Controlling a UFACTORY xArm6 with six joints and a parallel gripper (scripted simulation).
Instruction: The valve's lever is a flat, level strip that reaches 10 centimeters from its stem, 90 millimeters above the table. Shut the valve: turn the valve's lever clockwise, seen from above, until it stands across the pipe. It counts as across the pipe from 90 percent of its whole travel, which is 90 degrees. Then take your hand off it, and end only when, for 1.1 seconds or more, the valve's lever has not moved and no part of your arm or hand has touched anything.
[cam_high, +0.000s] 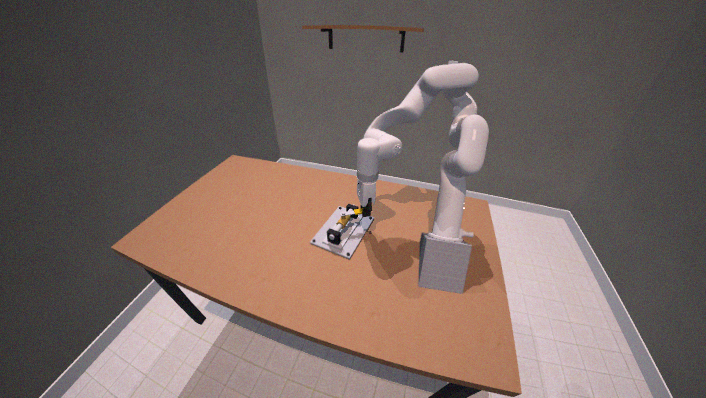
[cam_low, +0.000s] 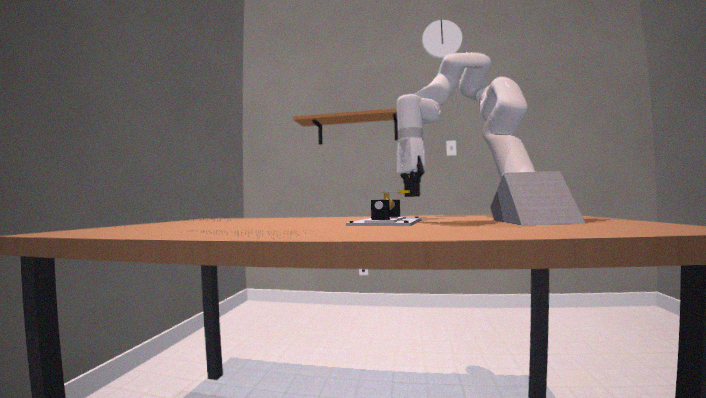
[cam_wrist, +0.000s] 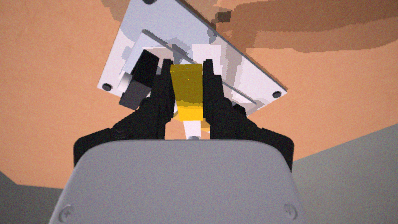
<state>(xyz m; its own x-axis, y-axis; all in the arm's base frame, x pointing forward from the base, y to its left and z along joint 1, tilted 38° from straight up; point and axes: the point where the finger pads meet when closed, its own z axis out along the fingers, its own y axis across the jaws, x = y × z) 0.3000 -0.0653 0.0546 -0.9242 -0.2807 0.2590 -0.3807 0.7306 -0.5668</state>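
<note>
My hand is 50 mm short of the yellow lever and 20 mm to the right of it. The rest, counted from my hand: baseplate 90 mm below, 80 mm ahead, 40 mm to the left.
</note>
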